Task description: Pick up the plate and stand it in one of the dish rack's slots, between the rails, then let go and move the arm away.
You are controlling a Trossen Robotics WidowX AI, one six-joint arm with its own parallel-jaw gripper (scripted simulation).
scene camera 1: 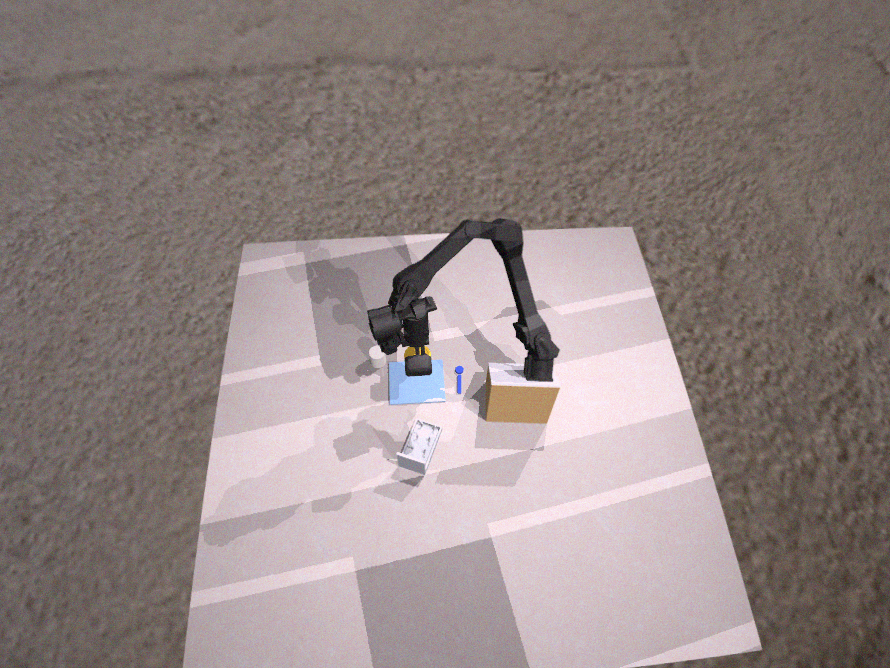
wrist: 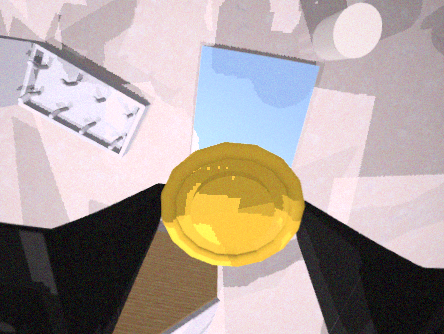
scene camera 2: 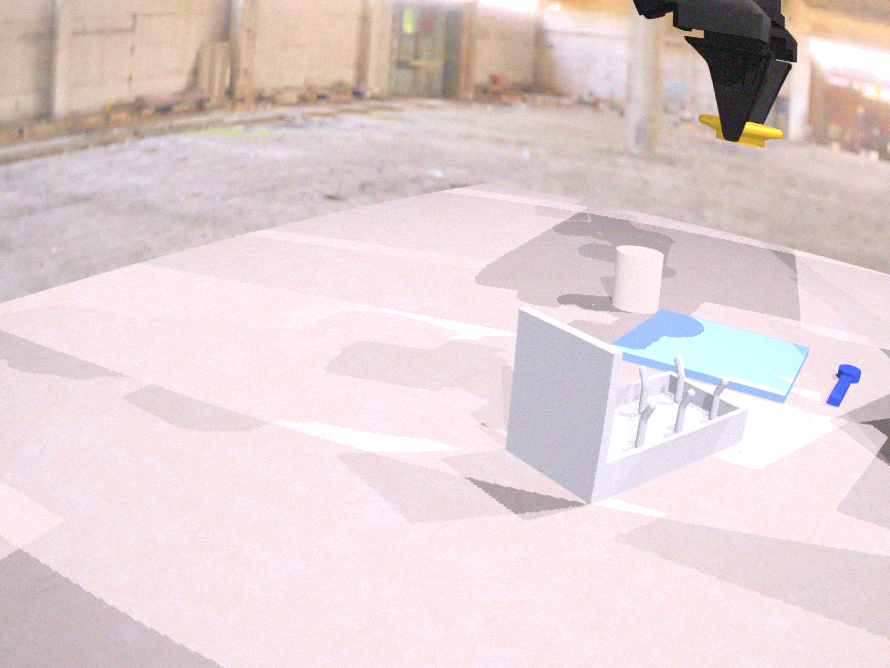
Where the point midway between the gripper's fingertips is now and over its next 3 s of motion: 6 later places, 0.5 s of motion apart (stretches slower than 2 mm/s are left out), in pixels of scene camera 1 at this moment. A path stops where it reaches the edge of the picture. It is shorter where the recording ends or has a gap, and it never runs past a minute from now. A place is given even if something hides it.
My gripper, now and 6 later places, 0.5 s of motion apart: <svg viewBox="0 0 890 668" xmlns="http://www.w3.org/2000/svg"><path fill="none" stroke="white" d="M417 357L426 379L431 390L437 402L440 412L440 419L437 422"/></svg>
